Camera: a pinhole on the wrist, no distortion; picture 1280 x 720 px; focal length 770.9 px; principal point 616.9 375.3 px. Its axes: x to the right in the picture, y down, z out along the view. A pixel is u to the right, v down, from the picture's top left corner.
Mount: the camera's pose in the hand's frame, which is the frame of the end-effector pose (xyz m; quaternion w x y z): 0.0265 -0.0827 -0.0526 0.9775 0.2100 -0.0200 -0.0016
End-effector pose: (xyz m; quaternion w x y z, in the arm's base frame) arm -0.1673 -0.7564 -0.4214 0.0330 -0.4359 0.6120 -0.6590
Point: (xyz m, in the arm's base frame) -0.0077 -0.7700 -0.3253
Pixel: 344.8 354.5
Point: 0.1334 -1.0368 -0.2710
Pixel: 699.9 494.6
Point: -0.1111 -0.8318 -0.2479
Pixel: 1064.5 294.6
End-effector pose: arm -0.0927 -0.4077 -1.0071 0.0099 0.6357 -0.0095 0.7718
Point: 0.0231 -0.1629 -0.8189
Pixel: 1084.9 146.7
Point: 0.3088 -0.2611 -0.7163
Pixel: 943.5 592.9
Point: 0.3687 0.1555 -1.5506
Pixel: outside the picture
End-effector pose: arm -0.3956 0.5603 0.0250 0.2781 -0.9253 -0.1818 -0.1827
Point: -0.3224 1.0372 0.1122
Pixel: 1038.1 48.5
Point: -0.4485 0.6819 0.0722
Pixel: 451.9 199.0
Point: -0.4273 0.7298 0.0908
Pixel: 739.4 79.1
